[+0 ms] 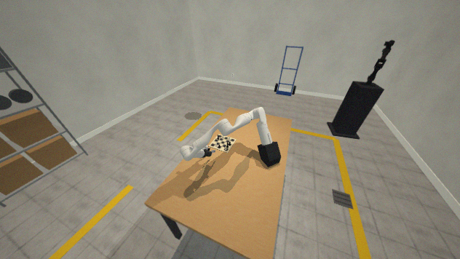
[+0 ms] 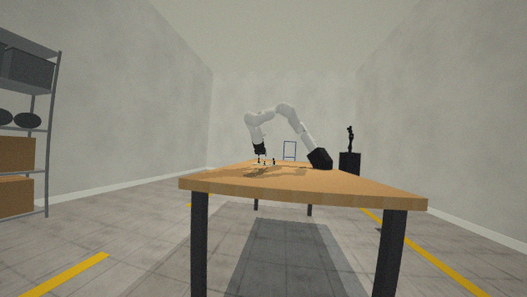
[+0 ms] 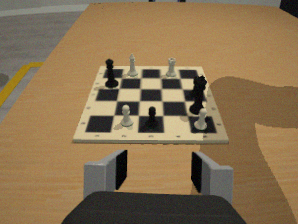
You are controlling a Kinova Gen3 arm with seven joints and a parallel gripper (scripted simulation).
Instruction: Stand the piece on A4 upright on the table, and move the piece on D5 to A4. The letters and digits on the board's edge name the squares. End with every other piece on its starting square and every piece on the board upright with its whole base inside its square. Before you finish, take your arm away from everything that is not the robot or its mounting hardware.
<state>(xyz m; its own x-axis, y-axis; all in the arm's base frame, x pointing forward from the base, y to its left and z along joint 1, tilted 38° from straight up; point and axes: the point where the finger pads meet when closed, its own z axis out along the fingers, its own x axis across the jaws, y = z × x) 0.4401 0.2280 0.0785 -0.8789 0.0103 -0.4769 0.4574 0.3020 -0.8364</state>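
Now: hand 4 cm past the small chessboard, 23 cm to the left of it and 10 cm above it. From my hand the other things lie so: black piece 3 cm ahead, 27 cm to the right, 7 cm below.
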